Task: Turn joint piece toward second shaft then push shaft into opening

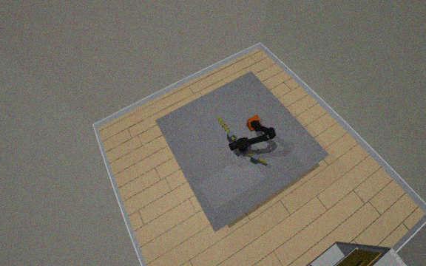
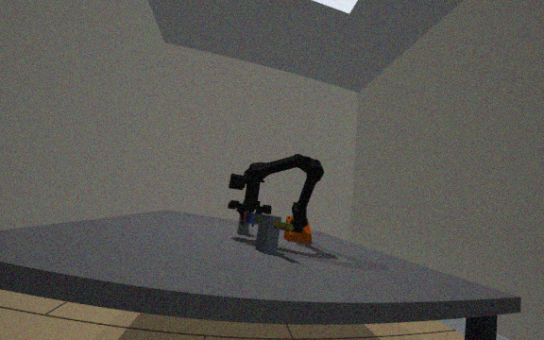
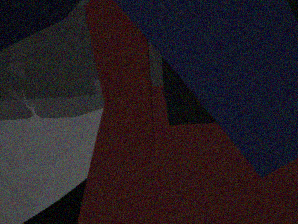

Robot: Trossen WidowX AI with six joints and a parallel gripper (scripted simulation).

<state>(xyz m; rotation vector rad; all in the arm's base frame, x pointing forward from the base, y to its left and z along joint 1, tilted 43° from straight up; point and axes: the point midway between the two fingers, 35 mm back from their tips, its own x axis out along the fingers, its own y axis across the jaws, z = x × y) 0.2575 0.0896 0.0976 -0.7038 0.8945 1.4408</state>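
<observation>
Right now the red joint piece is 3 cm to the left of my gripper tip and 4 cm above it.
</observation>
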